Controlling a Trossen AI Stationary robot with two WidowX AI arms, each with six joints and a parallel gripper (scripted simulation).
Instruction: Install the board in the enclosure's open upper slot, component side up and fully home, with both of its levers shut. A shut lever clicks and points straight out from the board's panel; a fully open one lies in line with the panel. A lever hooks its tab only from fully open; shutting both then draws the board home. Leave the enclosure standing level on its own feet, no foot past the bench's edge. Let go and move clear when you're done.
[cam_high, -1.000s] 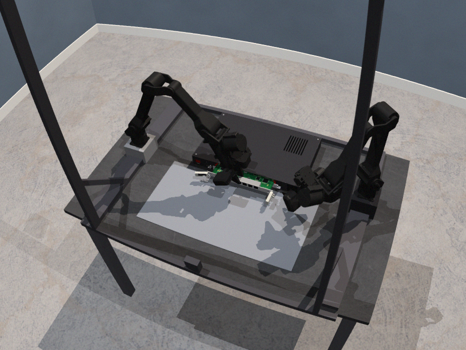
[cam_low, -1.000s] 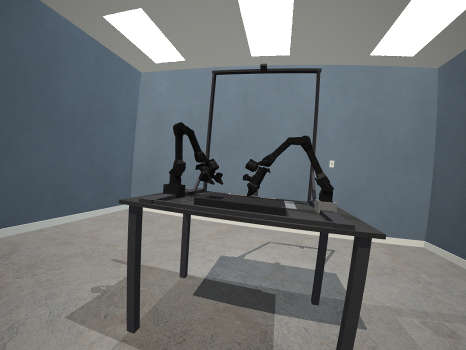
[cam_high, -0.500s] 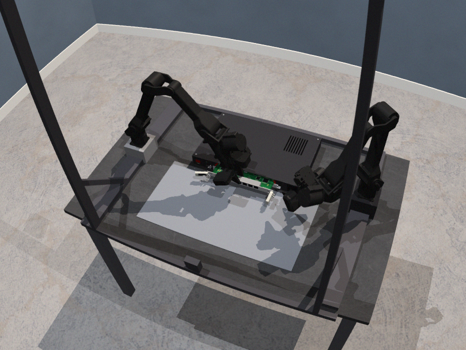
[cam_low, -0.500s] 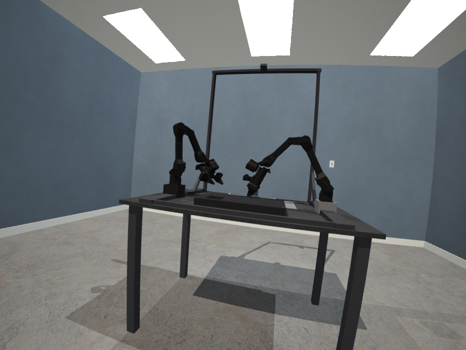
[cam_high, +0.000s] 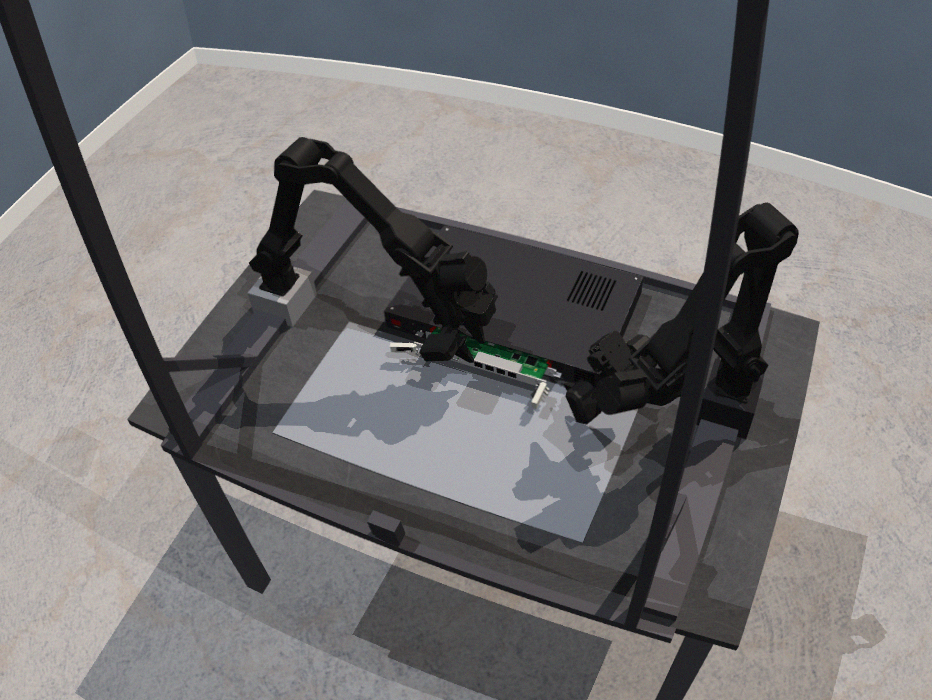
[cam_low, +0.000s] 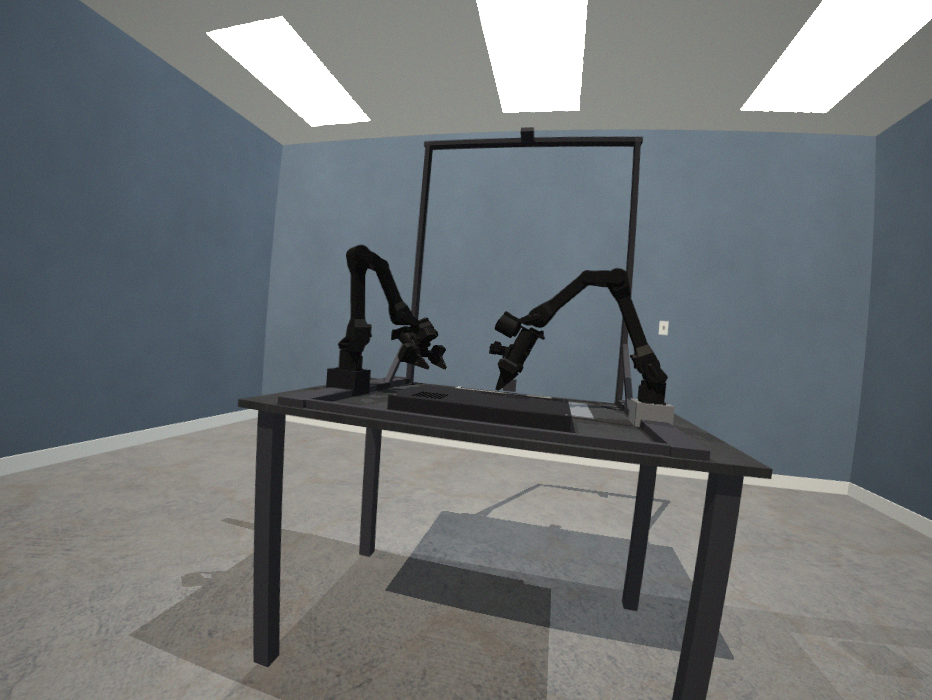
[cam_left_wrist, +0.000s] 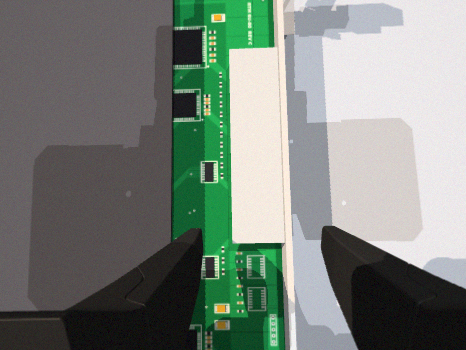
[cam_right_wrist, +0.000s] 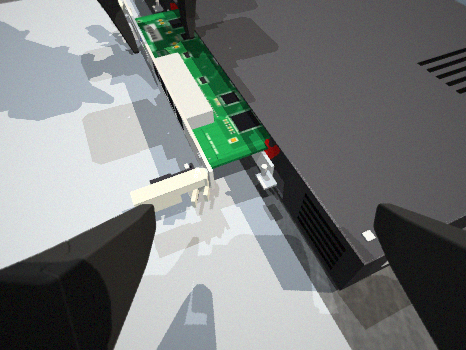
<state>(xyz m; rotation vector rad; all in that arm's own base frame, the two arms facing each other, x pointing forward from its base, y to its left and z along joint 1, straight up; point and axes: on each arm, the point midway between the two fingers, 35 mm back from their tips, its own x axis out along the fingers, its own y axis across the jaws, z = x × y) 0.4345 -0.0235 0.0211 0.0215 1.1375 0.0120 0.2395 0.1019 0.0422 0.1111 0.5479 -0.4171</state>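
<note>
My left gripper is now 5 cm above the green board and 1 cm to the left of it. From my left hand the other things lie so: pale grey mat 13 cm behind, 9 cm below, 1 cm to the right; black enclosure 15 cm ahead, 5 cm below, 3 cm to the right.
</note>
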